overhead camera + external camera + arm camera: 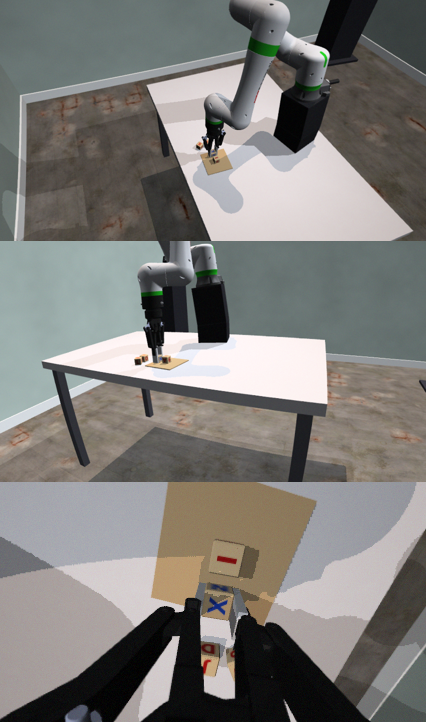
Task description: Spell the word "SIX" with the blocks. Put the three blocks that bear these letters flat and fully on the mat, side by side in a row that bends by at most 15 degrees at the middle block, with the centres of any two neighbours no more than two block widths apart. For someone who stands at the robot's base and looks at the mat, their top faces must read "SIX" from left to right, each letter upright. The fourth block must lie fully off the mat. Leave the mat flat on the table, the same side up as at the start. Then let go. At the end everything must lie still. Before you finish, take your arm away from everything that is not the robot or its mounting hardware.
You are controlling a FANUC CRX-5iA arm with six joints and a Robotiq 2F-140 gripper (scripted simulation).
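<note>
Right now the block is 10 mm behind my hand, 50 mm to the left of it and 20 mm below it. Also, from my hand: tan mat (10 mm behind, 50 mm to the left, 40 mm below).
</note>
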